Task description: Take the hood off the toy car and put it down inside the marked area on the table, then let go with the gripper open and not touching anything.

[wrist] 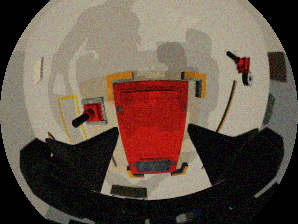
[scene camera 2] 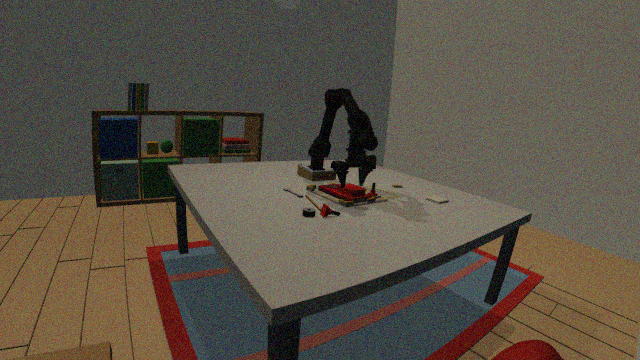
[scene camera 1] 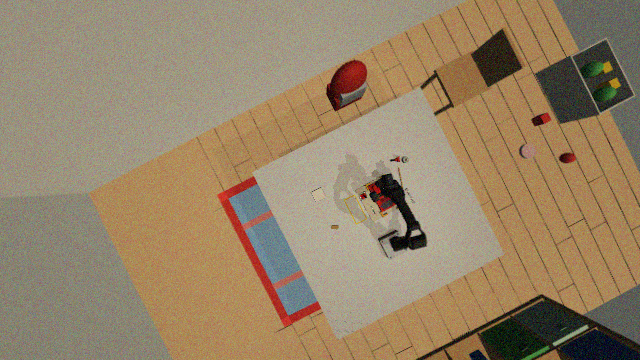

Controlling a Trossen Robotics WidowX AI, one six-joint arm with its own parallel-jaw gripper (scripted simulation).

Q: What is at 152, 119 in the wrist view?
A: A red hood.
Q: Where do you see a toy car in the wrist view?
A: At 159, 164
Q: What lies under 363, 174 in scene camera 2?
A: My gripper.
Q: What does my gripper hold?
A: Nothing.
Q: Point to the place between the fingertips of my gripper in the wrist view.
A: At 153, 129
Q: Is my gripper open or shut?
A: Open.
